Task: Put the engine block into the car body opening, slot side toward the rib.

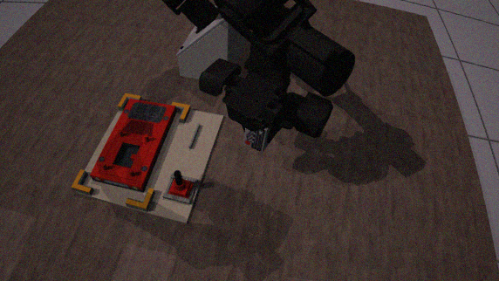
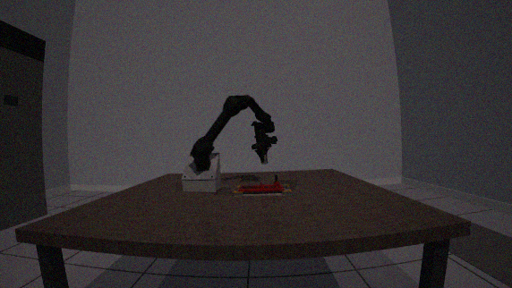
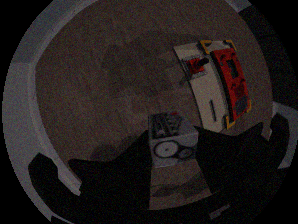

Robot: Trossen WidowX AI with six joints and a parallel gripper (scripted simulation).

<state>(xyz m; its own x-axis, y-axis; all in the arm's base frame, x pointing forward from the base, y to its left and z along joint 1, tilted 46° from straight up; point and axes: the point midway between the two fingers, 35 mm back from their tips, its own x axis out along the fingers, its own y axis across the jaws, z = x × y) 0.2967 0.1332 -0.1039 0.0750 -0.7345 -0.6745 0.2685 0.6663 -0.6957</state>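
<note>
Now: the black upright peg 60 mm ahead of my gripper tip, 120 mm to the right of it and 90 mm below it. Round my gripper tip: grey engine block (10 mm to the left, 10 mm above).
</note>
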